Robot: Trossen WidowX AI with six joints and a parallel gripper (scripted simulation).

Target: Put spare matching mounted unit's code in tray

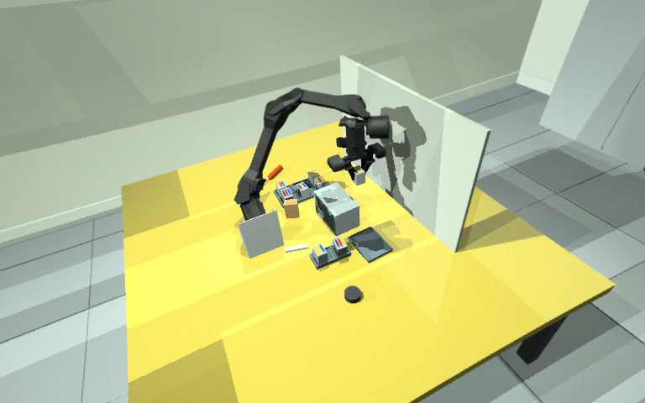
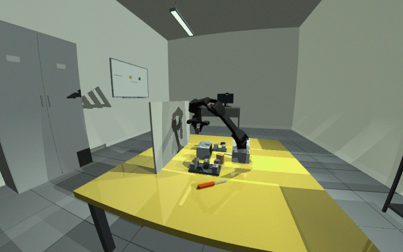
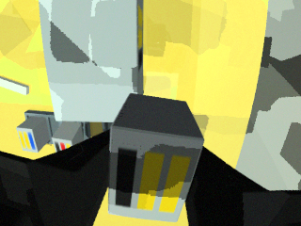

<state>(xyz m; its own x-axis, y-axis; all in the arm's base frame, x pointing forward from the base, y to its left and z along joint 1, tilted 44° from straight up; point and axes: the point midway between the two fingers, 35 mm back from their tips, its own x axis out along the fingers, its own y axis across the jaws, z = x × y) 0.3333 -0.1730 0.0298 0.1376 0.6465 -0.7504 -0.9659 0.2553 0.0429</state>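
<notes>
My gripper tip is now 19 cm above the flat tray, 13 cm to the left of it and 5 cm past it. Also, from my gripper tip: mounted unit (14 cm below, 6 cm to the left, 6 cm behind); grey spare (2 cm above); tall white board (18 cm ahead, 4 cm above, 3 cm to the left).
</notes>
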